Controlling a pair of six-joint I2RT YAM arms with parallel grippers.
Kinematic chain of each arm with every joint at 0, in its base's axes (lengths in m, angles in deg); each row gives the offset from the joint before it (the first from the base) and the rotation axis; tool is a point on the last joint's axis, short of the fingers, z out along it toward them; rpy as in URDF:
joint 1: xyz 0 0 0.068 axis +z
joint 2: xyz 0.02 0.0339 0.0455 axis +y
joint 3: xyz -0.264 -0.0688 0 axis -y
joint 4: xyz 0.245 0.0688 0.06 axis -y
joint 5: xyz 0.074 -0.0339 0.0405 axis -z
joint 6: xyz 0.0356 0 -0.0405 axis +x
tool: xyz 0 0 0 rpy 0 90 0
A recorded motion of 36 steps. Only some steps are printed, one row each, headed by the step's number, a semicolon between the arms.
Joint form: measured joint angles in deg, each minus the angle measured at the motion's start. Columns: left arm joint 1, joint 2, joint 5, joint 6, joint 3, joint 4; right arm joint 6, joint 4, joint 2, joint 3, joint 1, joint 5.
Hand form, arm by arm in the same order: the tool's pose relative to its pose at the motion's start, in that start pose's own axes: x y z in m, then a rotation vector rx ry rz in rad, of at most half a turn. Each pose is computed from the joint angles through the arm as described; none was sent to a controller.
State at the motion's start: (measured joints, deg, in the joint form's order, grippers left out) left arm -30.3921 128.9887 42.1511 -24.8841 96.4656 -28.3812; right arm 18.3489 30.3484 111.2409 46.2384 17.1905 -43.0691
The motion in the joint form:
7: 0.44 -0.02 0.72 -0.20 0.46 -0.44; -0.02 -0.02 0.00 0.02 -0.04 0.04
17: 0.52 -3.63 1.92 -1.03 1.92 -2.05; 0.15 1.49 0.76 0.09 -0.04 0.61
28: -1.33 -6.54 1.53 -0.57 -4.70 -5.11; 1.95 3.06 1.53 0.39 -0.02 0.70
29: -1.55 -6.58 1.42 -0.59 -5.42 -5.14; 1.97 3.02 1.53 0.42 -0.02 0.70
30: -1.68 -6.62 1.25 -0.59 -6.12 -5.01; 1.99 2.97 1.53 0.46 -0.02 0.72
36: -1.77 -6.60 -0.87 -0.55 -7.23 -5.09; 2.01 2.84 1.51 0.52 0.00 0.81
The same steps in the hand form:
7: -0.0021 0.0004 -0.0035 0.0101 -0.0008 -0.0080; -0.0002 -0.0002 -0.0001 0.0011 -0.0007 -0.0001
17: -0.0069 -0.0252 -0.0271 0.0475 -0.0327 0.0181; -0.0002 -0.0024 0.0017 0.0072 -0.0138 -0.0068
28: 0.0250 -0.0225 -0.0177 0.0101 0.0664 -0.0337; -0.0014 -0.0039 0.0038 0.0036 -0.0275 0.0114
29: 0.0283 -0.0210 -0.0153 0.0049 0.0767 -0.0399; -0.0015 -0.0039 0.0038 0.0036 -0.0274 0.0119
30: 0.0309 -0.0191 -0.0134 -0.0004 0.0833 -0.0445; -0.0017 -0.0039 0.0039 0.0040 -0.0274 0.0124
36: 0.0350 -0.0139 -0.0106 -0.0409 0.0835 -0.0553; -0.0019 -0.0038 0.0040 0.0055 -0.0271 0.0132

